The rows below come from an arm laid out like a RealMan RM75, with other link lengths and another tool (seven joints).
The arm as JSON. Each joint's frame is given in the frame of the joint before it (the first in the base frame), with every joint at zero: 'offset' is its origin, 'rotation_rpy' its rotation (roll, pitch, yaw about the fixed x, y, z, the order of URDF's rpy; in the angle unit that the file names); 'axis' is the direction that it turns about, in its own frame. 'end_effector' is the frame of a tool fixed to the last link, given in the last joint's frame.
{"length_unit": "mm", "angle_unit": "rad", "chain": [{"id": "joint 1", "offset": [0.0, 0.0, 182.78], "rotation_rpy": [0.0, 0.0, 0.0], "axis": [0.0, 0.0, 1.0]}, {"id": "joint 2", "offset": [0.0, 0.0, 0.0], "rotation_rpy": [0.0, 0.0, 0.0], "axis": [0.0, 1.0, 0.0]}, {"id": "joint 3", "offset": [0.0, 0.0, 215.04], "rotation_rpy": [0.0, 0.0, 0.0], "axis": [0.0, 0.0, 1.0]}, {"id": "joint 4", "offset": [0.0, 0.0, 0.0], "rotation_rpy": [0.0, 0.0, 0.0], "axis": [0.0, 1.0, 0.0]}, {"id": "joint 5", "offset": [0.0, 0.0, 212.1], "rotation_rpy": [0.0, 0.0, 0.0], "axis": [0.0, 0.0, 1.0]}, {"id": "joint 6", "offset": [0.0, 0.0, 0.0], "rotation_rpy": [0.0, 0.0, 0.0], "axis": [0.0, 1.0, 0.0]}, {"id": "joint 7", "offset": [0.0, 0.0, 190.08], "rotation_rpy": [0.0, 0.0, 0.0], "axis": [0.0, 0.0, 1.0]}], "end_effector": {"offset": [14.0, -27.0, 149.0], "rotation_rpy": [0.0, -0.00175, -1.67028]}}
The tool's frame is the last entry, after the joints.
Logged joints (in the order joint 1, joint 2, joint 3, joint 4, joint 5, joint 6, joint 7), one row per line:
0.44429 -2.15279 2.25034 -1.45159 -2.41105 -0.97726 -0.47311
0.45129 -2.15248 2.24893 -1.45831 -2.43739 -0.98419 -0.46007
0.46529 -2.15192 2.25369 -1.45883 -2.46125 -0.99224 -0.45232
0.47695 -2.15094 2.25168 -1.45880 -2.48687 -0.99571 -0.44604
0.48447 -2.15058 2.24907 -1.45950 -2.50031 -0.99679 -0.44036
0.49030 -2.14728 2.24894 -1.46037 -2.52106 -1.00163 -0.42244
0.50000 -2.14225 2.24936 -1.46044 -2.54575 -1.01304 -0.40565
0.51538 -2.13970 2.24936 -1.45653 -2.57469 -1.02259 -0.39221
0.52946 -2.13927 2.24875 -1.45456 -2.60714 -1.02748 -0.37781
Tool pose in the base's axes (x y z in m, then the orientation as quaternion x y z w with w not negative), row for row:
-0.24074 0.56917 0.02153 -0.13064 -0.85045 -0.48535 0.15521
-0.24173 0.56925 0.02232 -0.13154 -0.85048 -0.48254 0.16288
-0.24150 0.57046 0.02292 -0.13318 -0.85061 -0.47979 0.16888
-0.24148 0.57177 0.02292 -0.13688 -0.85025 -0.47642 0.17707
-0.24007 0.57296 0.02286 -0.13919 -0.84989 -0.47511 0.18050
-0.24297 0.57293 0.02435 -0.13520 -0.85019 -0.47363 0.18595
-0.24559 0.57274 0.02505 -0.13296 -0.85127 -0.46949 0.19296
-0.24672 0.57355 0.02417 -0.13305 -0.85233 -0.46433 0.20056
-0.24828 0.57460 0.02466 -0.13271 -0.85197 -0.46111 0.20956
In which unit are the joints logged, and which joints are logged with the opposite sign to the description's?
The joints are logged in radians. Opposite sign: joint 1, joint 3, joint 5, joint 7.
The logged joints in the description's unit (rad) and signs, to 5 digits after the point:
-0.44429 -2.15279 -2.25034 -1.45159 2.41105 -0.97726 0.47311
-0.45129 -2.15248 -2.24893 -1.45831 2.43739 -0.98419 0.46007
-0.46529 -2.15192 -2.25369 -1.45883 2.46125 -0.99224 0.45232
-0.47695 -2.15094 -2.25168 -1.45880 2.48687 -0.99571 0.44604
-0.48447 -2.15058 -2.24907 -1.45950 2.50031 -0.99679 0.44036
-0.49030 -2.14728 -2.24894 -1.46037 2.52106 -1.00163 0.42244
-0.50000 -2.14225 -2.24936 -1.46044 2.54575 -1.01304 0.40565
-0.51538 -2.13970 -2.24936 -1.45653 2.57469 -1.02259 0.39221
-0.52946 -2.13927 -2.24875 -1.45456 2.60714 -1.02748 0.37781

